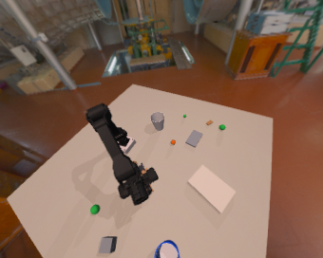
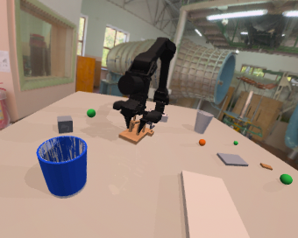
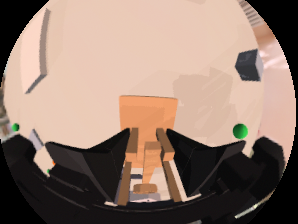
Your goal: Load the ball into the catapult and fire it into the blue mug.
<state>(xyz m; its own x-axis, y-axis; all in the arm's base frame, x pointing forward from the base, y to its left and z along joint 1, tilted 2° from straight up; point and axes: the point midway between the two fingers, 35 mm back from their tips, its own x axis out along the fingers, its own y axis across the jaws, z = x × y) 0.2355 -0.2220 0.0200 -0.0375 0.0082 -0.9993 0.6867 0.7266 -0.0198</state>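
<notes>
Right now the orange ball is 80 mm ahead of my gripper tip, 310 mm to the left of it and 20 mm below it. Also, from my gripper tip: green ball: 190 mm behind, 170 mm to the right, 10 mm below; then grey cube: 50 mm behind, 260 mm to the right, 10 mm below; then wooden catapult: 40 mm behind, 60 mm to the left, 20 mm above.
</notes>
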